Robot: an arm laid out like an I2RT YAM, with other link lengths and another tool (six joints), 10 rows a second.
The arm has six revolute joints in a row. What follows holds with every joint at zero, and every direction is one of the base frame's.
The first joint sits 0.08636 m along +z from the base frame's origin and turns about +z.
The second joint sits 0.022 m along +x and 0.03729 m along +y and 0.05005 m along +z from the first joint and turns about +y.
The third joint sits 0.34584 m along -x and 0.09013 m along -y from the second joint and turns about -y.
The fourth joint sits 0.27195 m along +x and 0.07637 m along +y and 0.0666 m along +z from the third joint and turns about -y.
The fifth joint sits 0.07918 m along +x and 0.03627 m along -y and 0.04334 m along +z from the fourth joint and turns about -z.
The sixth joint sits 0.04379 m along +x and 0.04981 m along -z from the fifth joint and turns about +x.
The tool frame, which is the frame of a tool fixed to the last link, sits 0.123 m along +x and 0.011 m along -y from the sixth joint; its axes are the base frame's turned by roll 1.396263, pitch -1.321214 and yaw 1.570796 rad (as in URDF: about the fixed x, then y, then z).
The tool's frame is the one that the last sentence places.
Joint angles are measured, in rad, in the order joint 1, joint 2, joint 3, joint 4, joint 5, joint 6. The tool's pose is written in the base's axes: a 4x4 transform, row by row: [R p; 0 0 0 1], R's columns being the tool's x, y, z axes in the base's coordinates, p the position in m. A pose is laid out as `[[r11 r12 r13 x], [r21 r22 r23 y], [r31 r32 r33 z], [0 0 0 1]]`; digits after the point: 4 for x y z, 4 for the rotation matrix.
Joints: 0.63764 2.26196 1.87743 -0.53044 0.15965 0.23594
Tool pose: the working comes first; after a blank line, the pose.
Where each joint sits with the arm in this pose, in the base's axes (m; each line is computed from the numbers above, not from the rounded line before):
joint 1: 0.0000 0.0000 0.0864
joint 2: -0.0045 0.0431 0.1364
joint 3: 0.2263 0.1019 0.4029
joint 4: 0.4034 0.3282 0.3626
joint 5: 0.4914 0.3482 0.3263
joint 6: 0.4850 0.3348 0.2616
the tool: 0.5600 0.3529 0.1652

[[0.6298 0.4102 0.6596 0.5600], [0.4834 -0.8717 0.0805 0.3529], [0.6080 0.2681 -0.7473 0.1652], [0 0 0 1]]
